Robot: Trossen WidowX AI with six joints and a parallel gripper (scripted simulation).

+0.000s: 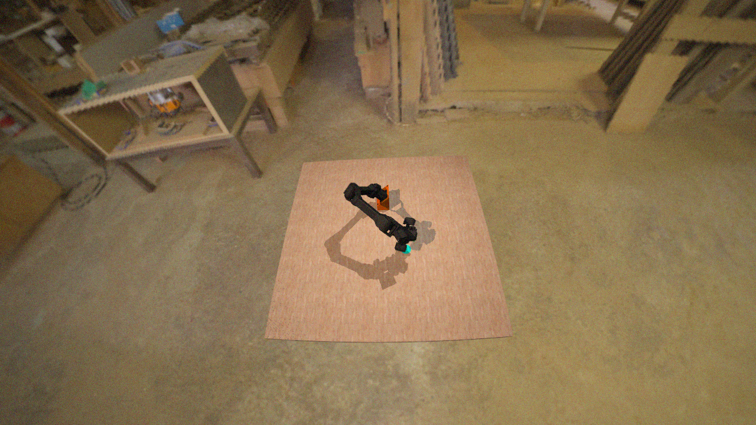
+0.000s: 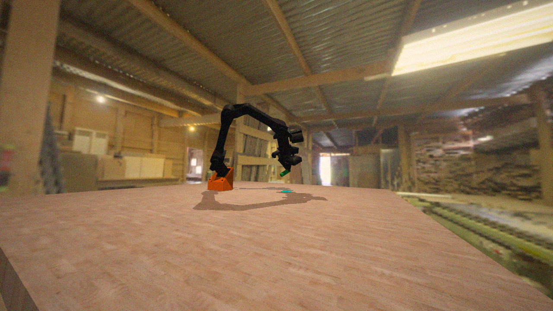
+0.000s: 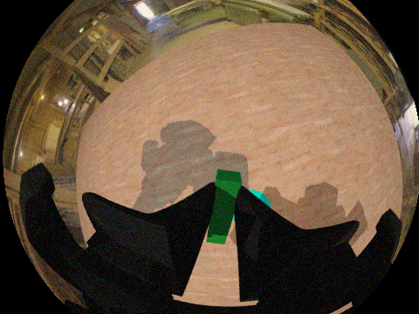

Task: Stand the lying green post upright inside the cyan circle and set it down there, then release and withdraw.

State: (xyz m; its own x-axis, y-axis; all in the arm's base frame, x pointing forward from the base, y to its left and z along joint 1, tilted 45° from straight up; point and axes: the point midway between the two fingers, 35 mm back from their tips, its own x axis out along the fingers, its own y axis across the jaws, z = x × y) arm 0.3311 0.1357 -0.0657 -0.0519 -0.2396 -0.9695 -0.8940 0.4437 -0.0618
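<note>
My gripper tip is now 110 mm above the cyan circle and 30 mm to the left of it. Also, from my gripper tip: green post (20 mm to the right, 10 mm below, 10 mm behind).
</note>
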